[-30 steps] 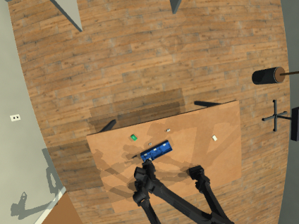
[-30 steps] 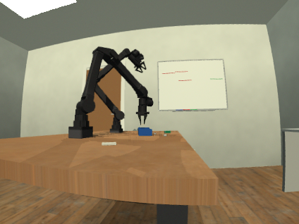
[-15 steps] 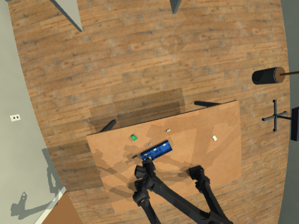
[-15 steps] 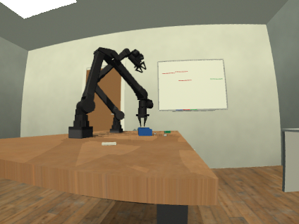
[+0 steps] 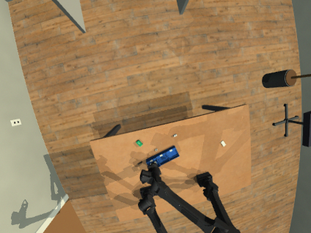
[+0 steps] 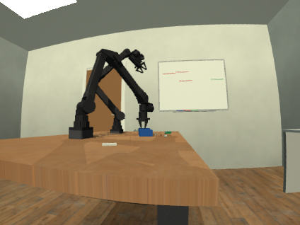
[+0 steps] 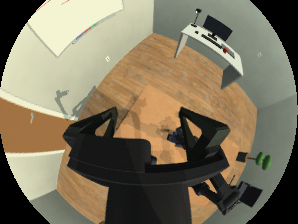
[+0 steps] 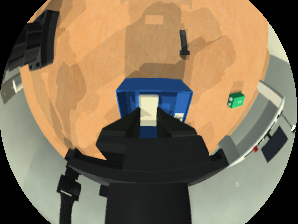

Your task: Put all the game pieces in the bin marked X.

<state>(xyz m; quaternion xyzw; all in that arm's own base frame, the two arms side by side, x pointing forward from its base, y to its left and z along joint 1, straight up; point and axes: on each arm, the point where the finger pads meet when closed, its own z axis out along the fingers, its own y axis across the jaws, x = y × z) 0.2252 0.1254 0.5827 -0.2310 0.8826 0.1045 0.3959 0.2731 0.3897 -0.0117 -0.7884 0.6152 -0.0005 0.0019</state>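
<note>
Now: the blue bin 3 cm ahead of my right hand, 8 cm to the right of it and 1 cm below it. Also, from my right hand: cream piece (1 cm below); then thin dark object (2 cm ahead, 10 cm to the left, 3 cm below); then green piece (18 cm ahead, 7 cm to the left, 2 cm below).
</note>
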